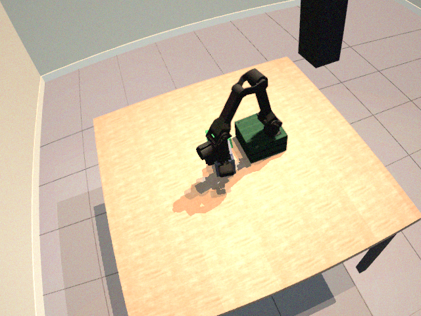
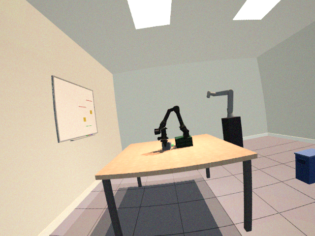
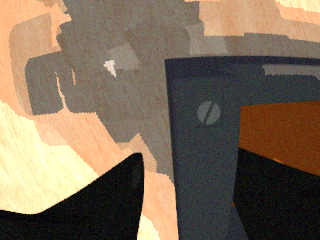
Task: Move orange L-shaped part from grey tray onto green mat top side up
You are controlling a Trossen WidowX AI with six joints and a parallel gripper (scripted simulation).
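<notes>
Right now the orange L-shaped part is 20 mm behind my gripper tip and 50 mm to the right of it. Round my gripper tip: green mat: 60 mm behind, 220 mm to the right, 50 mm below.
</notes>
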